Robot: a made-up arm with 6 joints.
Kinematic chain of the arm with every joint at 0, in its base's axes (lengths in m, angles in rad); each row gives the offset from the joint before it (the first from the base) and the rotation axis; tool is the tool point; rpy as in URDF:
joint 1: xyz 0.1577 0.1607 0.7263 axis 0.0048 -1 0.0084
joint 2: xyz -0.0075 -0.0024 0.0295 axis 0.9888 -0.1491 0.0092
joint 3: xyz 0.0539 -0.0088 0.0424 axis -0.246 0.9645 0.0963
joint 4: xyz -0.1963 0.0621 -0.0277 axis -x
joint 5: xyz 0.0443 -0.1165 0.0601 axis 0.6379 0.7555 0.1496
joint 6: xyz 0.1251 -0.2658 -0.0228 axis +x
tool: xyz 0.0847 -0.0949 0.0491 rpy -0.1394 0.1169 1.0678
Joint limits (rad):
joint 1: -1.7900..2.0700
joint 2: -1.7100..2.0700
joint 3: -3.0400..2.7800
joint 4: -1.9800..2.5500
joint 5: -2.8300..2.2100
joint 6: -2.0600..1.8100
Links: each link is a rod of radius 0.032 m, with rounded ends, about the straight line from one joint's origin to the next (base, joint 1, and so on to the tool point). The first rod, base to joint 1, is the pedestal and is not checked.
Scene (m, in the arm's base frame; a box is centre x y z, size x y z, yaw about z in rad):
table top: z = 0
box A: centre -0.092 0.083 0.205 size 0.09 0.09 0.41 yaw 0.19
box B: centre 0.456 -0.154 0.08 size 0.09 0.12 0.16 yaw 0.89
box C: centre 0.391 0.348 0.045 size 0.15 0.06 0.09 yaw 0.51
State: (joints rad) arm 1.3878 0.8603 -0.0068 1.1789 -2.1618 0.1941
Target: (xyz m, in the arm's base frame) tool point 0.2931 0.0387 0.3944
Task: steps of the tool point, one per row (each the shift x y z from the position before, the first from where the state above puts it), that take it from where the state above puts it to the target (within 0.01 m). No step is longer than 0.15 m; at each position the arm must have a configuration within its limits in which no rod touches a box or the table.
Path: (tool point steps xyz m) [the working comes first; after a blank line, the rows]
Joints at the target: 1.5598 1.0362 -0.8933 -0.1081 -1.3190 -1.2997
Straight joint move there: touches box A.

1: -0.0239 -0.0827 0.0320
2: 0.0191 -0.1031 0.0186
3: 0.0666 -0.1019 0.0077
4: 0.1097 -0.0811 0.0050
5: 0.1160 0.0341 -0.0557
6: 0.1167 0.0479 -0.0200
7: 0.1082 0.0557 0.0149
8: 0.0920 0.0576 0.0459

